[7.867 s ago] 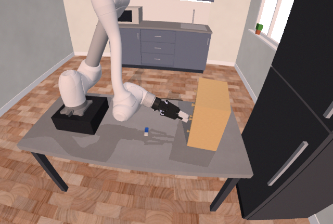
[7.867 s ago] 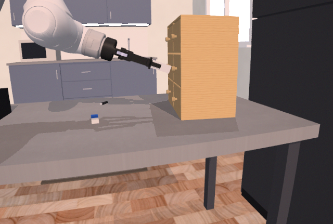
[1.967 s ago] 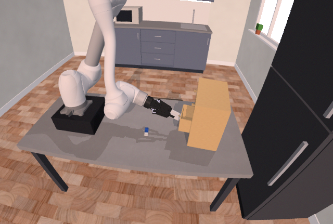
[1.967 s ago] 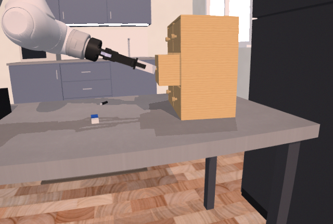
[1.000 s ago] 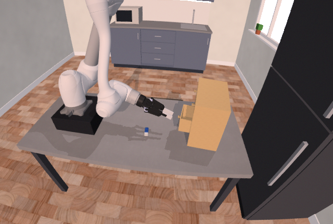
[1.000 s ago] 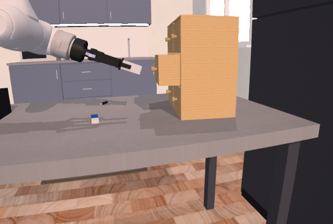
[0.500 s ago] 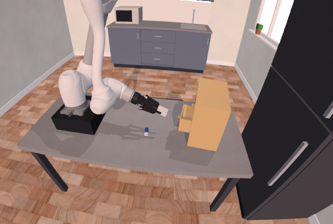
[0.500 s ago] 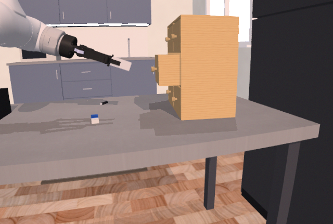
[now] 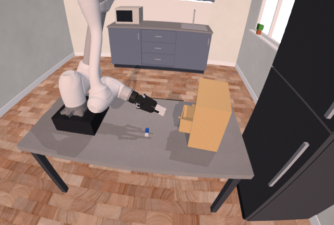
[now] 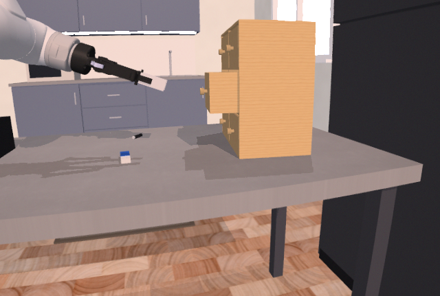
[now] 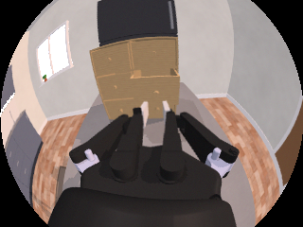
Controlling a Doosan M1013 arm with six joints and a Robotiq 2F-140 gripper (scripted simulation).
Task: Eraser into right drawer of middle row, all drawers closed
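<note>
My gripper is now 8 cm past the eraser, 3 cm to the left of it and 19 cm above it. The rest, counted from my hand: black pen-like thing (5 cm behind, 22 cm to the left, 19 cm below).
</note>
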